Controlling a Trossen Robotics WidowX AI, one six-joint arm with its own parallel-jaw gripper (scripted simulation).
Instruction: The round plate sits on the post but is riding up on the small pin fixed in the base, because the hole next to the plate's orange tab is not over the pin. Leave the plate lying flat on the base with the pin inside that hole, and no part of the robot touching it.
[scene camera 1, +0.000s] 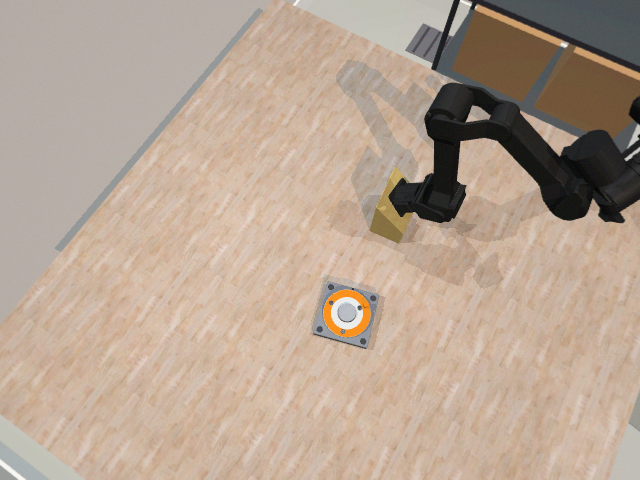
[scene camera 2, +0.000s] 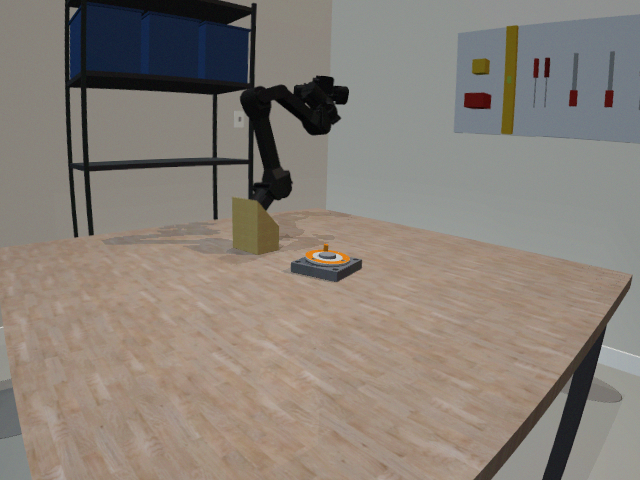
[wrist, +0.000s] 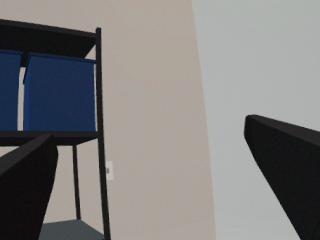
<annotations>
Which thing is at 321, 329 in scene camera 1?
A square grey base.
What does my gripper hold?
Nothing.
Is my gripper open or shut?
Open.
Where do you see a square grey base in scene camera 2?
301, 266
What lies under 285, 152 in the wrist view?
My gripper.
</annotations>
